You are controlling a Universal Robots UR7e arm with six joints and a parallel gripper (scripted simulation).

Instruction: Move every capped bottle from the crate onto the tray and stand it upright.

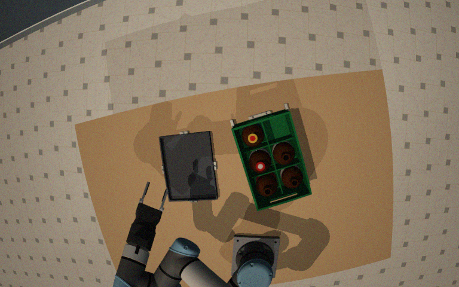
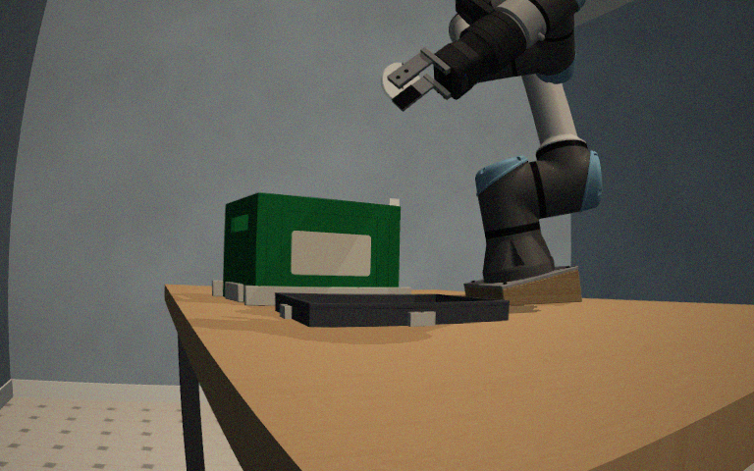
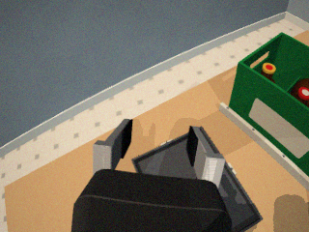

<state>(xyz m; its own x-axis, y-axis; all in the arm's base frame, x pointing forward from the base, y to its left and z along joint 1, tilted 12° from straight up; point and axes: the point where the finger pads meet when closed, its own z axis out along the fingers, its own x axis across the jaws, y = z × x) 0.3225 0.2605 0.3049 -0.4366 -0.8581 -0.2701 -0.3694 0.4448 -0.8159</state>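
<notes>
Now: the red-capped bottle 300 mm to the right of my hand, 210 mm below it and 20 mm ahead of it. From my hand the other things lie so: dark grey tray 280 mm below, 40 mm to the right, 10 mm ahead; green crate 340 mm to the right, 210 mm below, 30 mm ahead; open bottle 320 mm to the right, 210 mm below, 60 mm behind.
</notes>
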